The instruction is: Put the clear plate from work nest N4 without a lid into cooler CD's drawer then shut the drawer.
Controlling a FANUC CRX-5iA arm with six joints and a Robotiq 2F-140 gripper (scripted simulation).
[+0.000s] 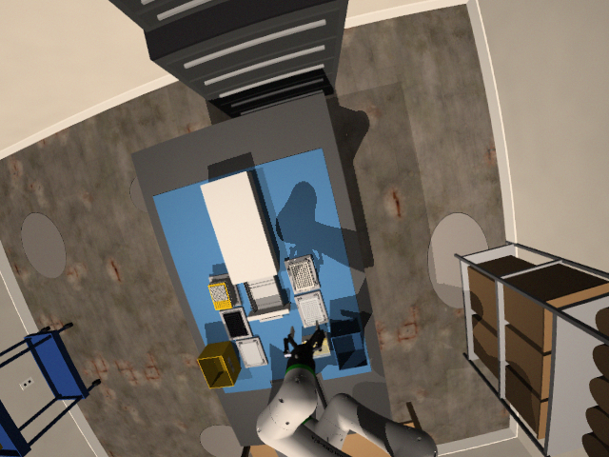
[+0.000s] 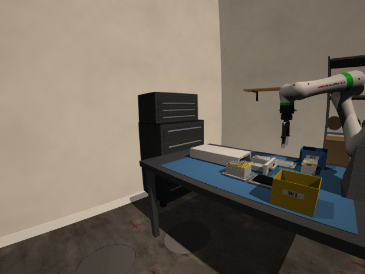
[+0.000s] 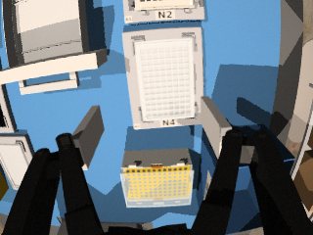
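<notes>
Now: hand 2 cm to the left of the clear plate and 15 cm above it. The rest, counted from my hand: white well plate (17 cm ahead, 4 cm to the right, 15 cm below); then drawer (17 cm ahead, 15 cm to the left, 14 cm below); then grey nest (2 cm to the right, 16 cm below).
</notes>
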